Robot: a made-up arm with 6 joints.
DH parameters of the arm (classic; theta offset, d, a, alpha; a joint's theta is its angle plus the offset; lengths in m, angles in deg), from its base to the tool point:
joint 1: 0 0.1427 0 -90
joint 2: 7.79 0 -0.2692 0
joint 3: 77.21 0 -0.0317 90
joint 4: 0 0.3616 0 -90
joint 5: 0 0 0.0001 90
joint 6: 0 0.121 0 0
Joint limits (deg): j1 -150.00..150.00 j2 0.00..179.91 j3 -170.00..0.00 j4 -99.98..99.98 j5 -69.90..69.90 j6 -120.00..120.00
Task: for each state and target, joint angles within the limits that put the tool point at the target. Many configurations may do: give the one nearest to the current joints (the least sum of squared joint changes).
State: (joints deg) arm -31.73 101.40 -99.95 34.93 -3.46 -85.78
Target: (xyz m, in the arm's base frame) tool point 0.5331 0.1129 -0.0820
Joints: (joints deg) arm 11.40 140.66 -83.58 35.36 4.27 -85.78
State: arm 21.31 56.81 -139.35 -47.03 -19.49 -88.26
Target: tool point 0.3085 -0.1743 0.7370
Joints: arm -30.05 81.38 -114.44 -46.73 -2.40 -88.26
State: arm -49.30 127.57 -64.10 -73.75 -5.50 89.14
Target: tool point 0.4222 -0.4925 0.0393
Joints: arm -50.47 141.12 -101.80 -72.58 -6.11 89.14
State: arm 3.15 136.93 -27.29 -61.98 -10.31 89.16
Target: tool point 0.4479 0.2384 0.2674
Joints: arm 23.93 92.70 -64.37 -60.16 -20.24 89.16
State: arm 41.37 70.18 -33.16 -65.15 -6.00 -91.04
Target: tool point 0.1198 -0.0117 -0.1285
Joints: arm 8.06 122.84 -18.44 -67.75 14.64 -91.04
